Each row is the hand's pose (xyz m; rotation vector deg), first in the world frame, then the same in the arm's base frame.
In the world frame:
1: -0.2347 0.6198 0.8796 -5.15 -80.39 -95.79
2: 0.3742 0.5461 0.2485 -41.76 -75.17 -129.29
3: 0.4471 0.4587 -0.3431 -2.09 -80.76 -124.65
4: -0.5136 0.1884 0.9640 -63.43 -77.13 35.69
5: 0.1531 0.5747 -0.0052 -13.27 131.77 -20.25
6: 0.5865 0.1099 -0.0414 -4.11 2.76 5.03
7: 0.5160 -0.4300 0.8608 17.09 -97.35 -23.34
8: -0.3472 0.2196 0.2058 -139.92 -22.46 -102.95
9: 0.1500 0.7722 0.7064 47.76 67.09 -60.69
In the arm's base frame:
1: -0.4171 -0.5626 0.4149 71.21 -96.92 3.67
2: -0.0026 0.1793 0.1863 60.78 -104.39 -46.92
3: 0.4923 0.3913 -0.0840 81.90 -85.10 -24.74
4: -0.1663 -0.8518 0.7677 22.76 136.05 -83.95
5: 0.2177 0.0249 -0.0178 -90.68 37.76 -8.96
6: 0.4454 0.4563 0.3910 -38.99 -51.91 90.92
7: 0.0924 0.1753 1.3433 77.51 -100.13 85.20
8: 0.3669 -0.5098 0.3180 -27.39 -123.59 -96.56
9: -0.4500 -0.1484 0.2460 -11.12 22.53 19.33

